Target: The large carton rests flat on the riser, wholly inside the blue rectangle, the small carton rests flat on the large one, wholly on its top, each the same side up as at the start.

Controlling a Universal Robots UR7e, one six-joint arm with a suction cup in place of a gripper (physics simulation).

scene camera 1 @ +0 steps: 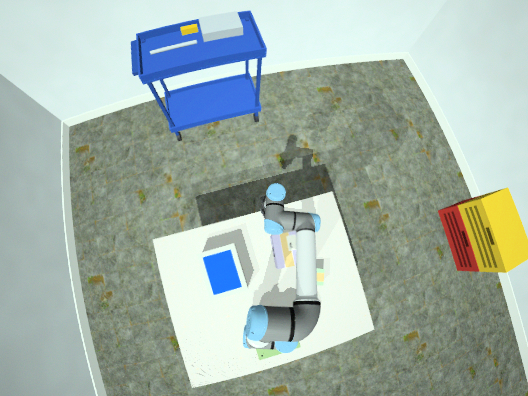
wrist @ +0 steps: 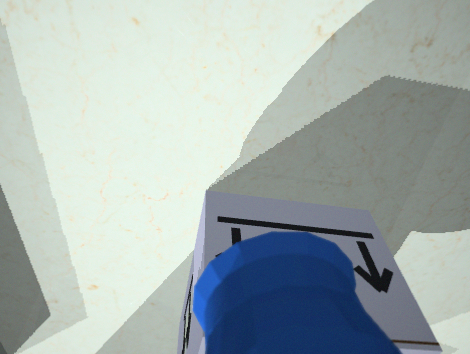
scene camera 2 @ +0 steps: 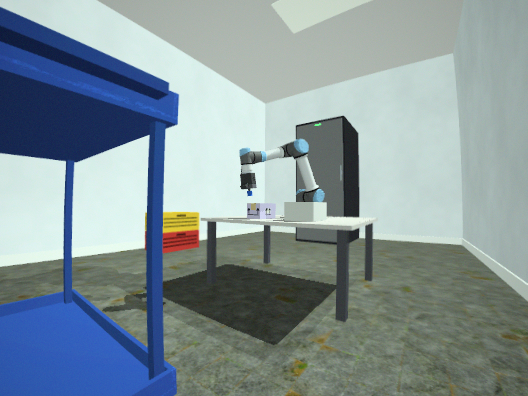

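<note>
The large carton is lavender with a tan tape stripe and black arrows, and stands flat on the table. A small green and orange item, seemingly the small carton, shows beside the forearm, partly hidden by it. The white riser carries the blue rectangle, which is bare. My gripper, a blue suction cup, is open with nothing on it. It hangs above the large carton in scene camera 2 and covers part of it in the wrist view.
The white table carries the arm's base near one edge, on a green plate. A blue cart, a yellow and red cabinet and a dark tall cabinet stand on the floor around it.
</note>
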